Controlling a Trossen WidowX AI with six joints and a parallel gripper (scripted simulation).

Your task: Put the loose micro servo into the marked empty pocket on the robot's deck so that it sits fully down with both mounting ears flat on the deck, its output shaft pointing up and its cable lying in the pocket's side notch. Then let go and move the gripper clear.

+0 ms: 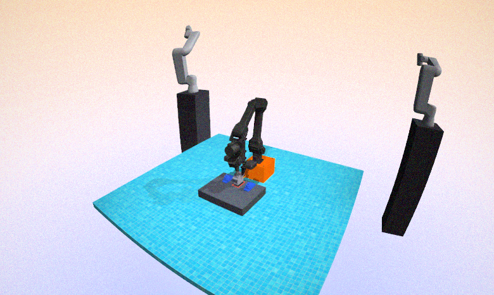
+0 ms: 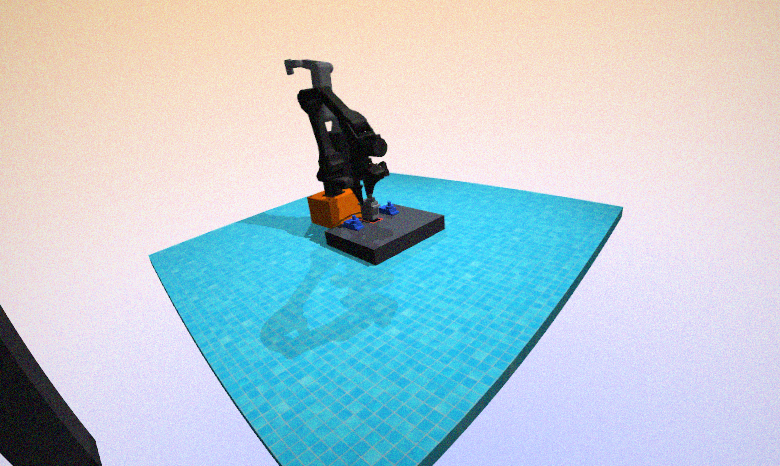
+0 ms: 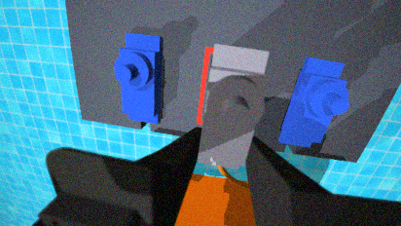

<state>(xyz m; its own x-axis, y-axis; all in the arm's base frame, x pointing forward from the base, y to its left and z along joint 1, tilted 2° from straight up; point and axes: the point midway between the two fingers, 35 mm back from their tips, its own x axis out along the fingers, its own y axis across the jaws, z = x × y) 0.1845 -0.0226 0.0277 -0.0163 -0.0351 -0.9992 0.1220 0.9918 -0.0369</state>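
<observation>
Right now my gripper tip is 120 mm short of the dark grey deck, 10 mm to the left of it and 80 mm above it.
</observation>
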